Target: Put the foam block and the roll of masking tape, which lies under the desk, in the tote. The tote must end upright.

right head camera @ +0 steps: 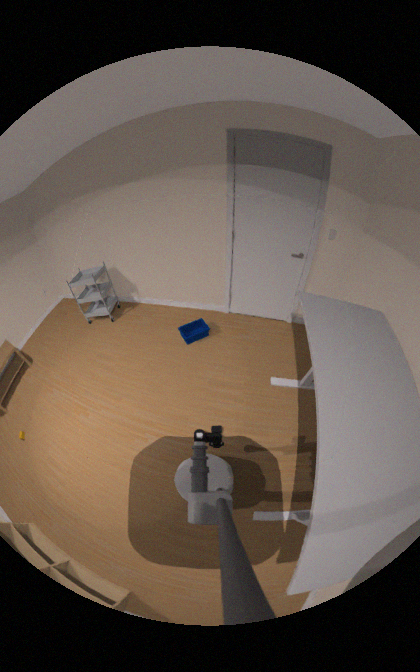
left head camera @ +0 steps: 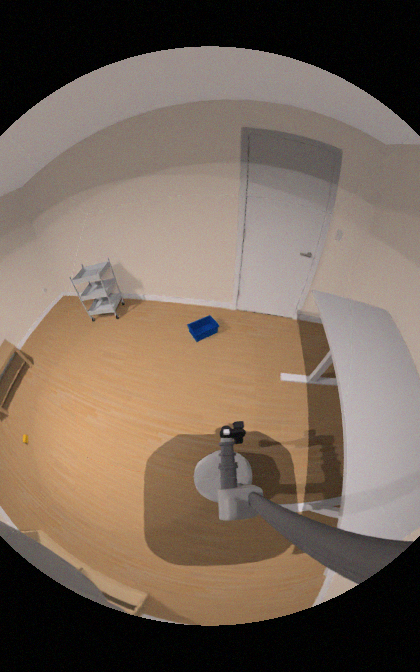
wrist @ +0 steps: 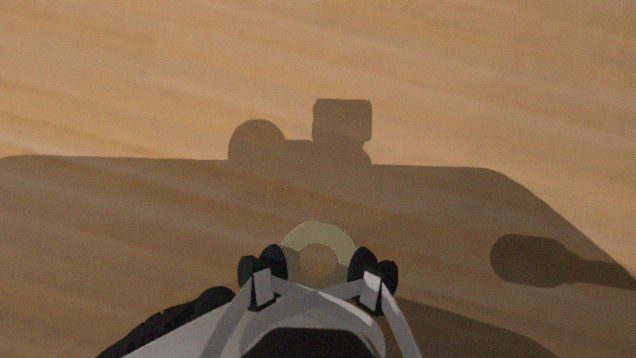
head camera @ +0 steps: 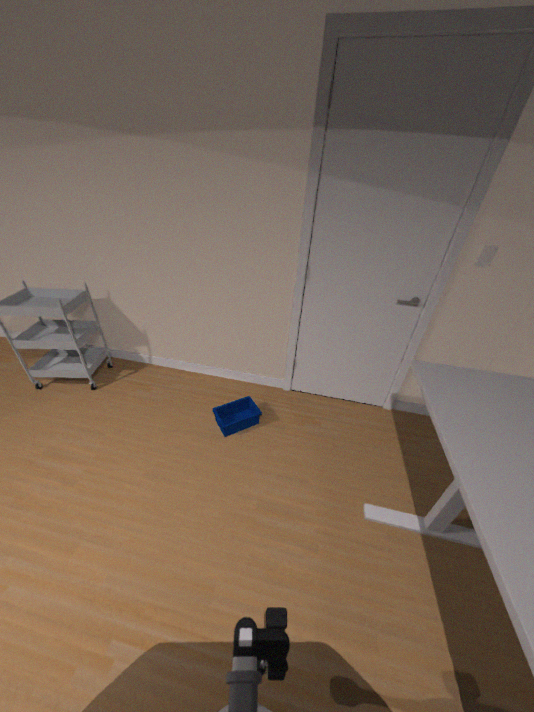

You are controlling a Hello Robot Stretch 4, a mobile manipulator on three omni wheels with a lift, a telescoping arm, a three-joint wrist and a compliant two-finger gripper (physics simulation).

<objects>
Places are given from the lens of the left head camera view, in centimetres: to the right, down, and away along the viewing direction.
grey wheeled shelf cart (left head camera: 103, 302): -156, -48, 231
white desk (left head camera: 368, 353): 85, 10, 70
white door (left head camera: 288, 183): 69, -133, 107
The marked spots on the white desk and the white door are 148 cm apart.
</objects>
